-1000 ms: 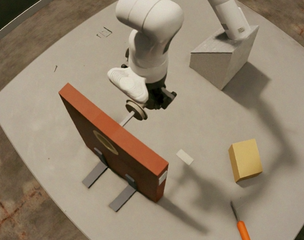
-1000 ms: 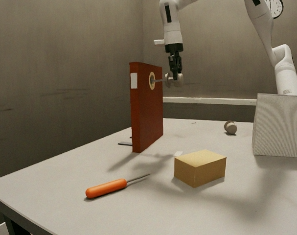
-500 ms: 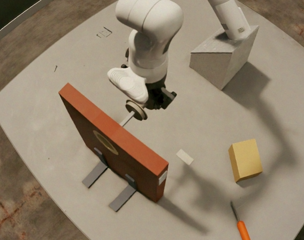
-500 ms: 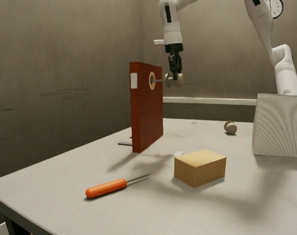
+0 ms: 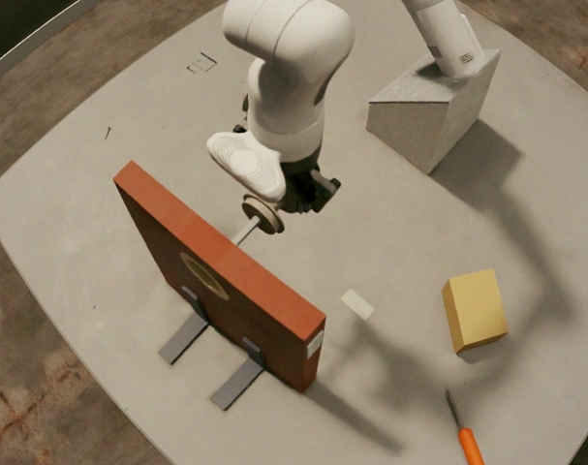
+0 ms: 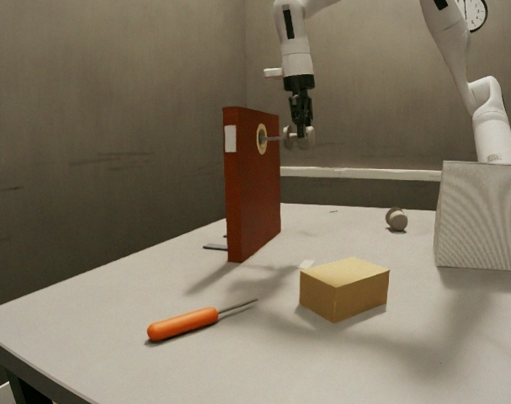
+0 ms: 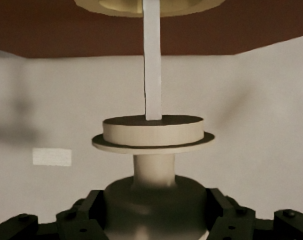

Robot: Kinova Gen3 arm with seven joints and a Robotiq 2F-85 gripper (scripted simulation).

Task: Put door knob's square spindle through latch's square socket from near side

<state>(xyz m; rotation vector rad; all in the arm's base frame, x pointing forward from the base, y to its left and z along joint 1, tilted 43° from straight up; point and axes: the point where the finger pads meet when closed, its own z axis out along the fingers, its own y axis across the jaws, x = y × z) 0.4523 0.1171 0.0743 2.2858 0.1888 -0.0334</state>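
Right now the door knob is 40 mm ahead of my hand and 10 mm below it. Round my hand: tan box 270 mm to the left, 260 mm below, 180 mm behind; then orange screwdriver 430 mm to the left, 280 mm below, 20 mm behind; then white slip 290 mm below, 110 mm to the left, 50 mm behind.
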